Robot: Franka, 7 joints.
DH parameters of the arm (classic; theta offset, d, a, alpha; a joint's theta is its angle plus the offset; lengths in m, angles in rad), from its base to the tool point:
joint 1: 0 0.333 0 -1.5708
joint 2: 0 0 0 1.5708
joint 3: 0 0.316 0.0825 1.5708
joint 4: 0 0 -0.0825 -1.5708
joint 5: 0 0.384 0 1.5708
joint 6: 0 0 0.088 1.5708
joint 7: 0 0.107 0 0
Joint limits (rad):
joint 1: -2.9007..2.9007
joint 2: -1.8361..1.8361
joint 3: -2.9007..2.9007
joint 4: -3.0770..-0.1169
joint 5: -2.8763..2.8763
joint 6: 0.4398..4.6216
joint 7: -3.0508..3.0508
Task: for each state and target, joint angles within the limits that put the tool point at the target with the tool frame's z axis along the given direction. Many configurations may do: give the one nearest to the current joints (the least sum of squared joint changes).
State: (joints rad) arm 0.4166 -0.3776 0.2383 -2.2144 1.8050 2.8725 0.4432
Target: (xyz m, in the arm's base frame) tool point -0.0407 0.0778 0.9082 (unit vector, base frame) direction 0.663 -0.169 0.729
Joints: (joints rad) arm 0.0122 -1.1883 0.3970 -1.8469 1.7880 3.7035 0.4432
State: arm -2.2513 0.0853 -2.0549 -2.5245 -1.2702 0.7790 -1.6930
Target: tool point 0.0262 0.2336 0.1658 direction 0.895 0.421 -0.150
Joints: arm -2.3467 -0.0512 -2.0958 -3.0544 -1.7334 1.6878 -1.6930
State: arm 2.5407 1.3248 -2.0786 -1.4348 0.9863 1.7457 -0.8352
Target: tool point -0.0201 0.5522 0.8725 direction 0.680 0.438 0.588
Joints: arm 2.2059 1.4320 -2.4839 -1.3638 1.0310 2.8109 -0.8352
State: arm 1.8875 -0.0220 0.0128 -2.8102 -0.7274 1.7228 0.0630
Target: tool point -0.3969 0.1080 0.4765 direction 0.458 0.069 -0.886
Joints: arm 2.4349 -0.3254 0.4355 -2.2043 -0.0769 1.4740 0.0630
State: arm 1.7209 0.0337 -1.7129 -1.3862 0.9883 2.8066 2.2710
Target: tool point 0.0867 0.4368 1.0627 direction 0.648 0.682 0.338
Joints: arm 2.0242 0.5646 -1.8690 -0.5648 0.6743 2.5426 2.2710
